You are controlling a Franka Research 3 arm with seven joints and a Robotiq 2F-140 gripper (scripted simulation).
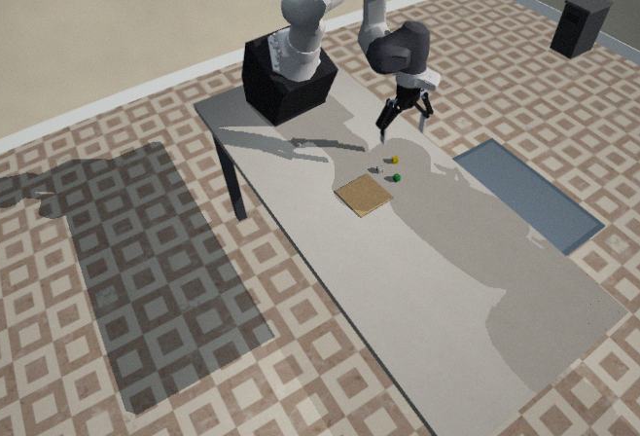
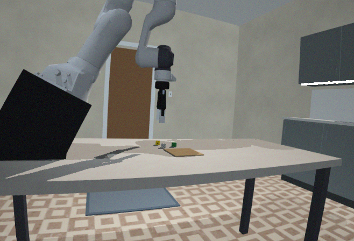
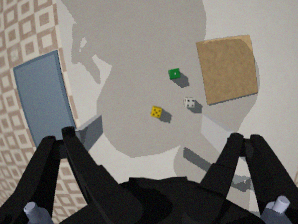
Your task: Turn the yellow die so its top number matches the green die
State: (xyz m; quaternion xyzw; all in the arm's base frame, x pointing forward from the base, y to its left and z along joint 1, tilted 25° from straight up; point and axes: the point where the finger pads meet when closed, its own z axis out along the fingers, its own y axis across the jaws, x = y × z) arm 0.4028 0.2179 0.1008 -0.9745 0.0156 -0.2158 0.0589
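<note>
Now: the yellow die 10 mm behind my hand, 10 mm to the right of it and 120 mm below it. Also, from my hand: green die: 70 mm ahead, 50 mm to the right, 120 mm below; tan mat: 90 mm ahead, 180 mm to the right, 130 mm below; white die: 10 mm ahead, 80 mm to the right, 120 mm below.
</note>
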